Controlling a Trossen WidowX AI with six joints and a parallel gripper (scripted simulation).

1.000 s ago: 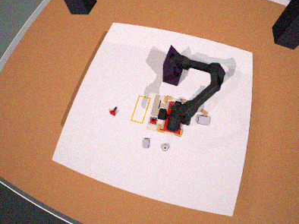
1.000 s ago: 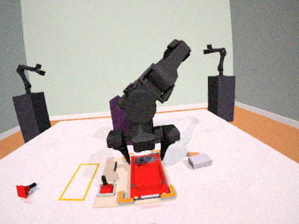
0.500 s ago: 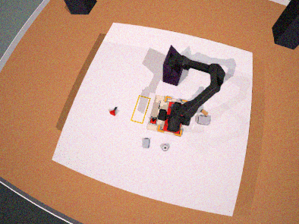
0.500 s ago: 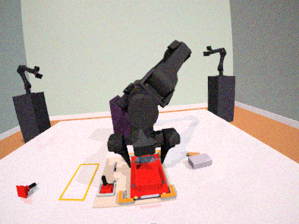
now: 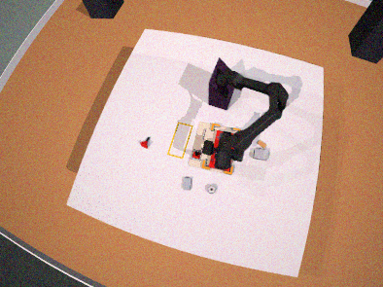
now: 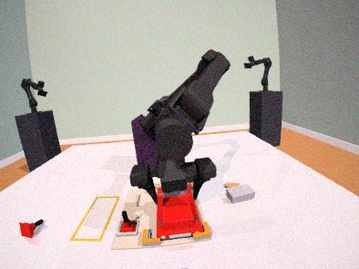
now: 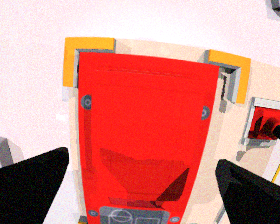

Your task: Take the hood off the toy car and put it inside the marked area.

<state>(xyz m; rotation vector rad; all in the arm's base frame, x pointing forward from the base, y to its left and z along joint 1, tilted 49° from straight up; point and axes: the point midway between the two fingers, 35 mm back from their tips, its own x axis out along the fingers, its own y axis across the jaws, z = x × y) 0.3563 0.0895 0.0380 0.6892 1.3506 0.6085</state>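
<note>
The red hood is 30 mm below my gripper tip. Also, from my gripper tip: grey ring 170 mm ahead, 60 mm below, 10 mm to the right.
</note>
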